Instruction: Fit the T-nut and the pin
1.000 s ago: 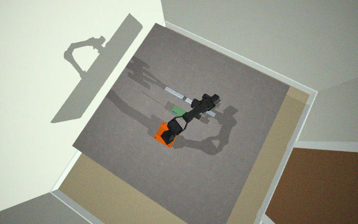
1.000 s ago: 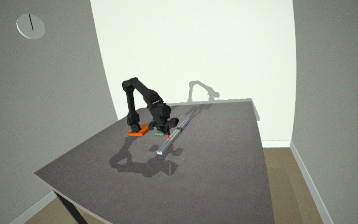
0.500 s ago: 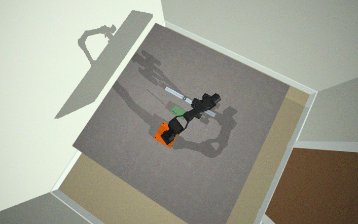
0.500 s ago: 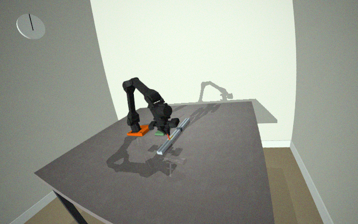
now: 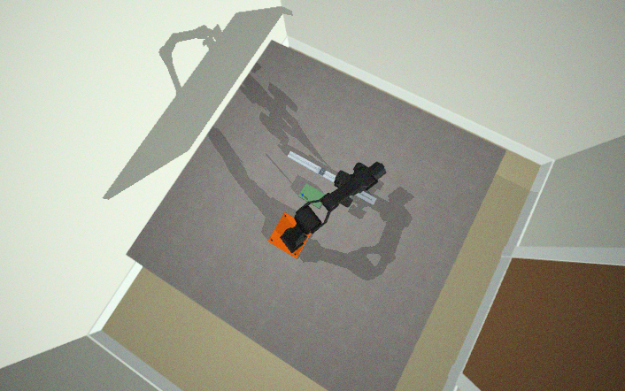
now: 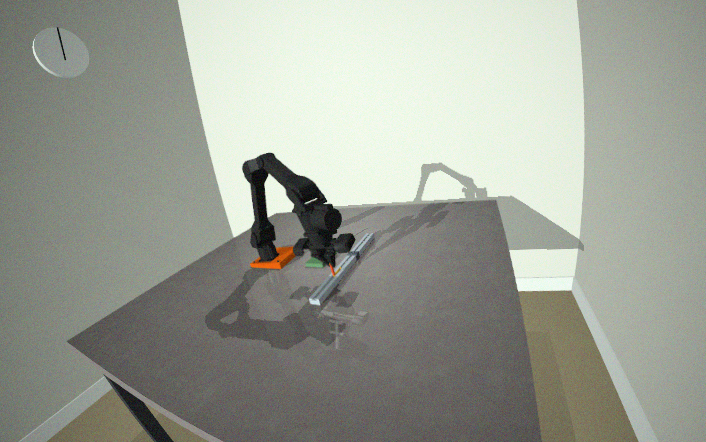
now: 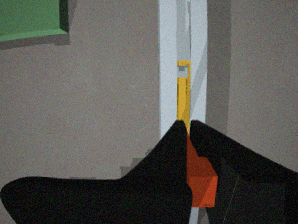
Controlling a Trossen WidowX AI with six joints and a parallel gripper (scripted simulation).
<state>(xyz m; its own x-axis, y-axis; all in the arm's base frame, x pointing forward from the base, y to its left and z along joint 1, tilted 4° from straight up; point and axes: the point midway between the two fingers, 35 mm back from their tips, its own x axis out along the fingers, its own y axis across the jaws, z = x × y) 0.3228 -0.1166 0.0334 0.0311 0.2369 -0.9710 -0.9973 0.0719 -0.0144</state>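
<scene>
Right now my gripper tip is 120 mm to the right of the aluminum rail, 30 mm above it and 10 mm short of it. Round my gripper tip: blue pin 170 mm to the left, 130 mm behind, 20 mm below; then green tray 150 mm to the left, 120 mm behind, 30 mm below; then brass T-nut 10 mm to the left.
</scene>
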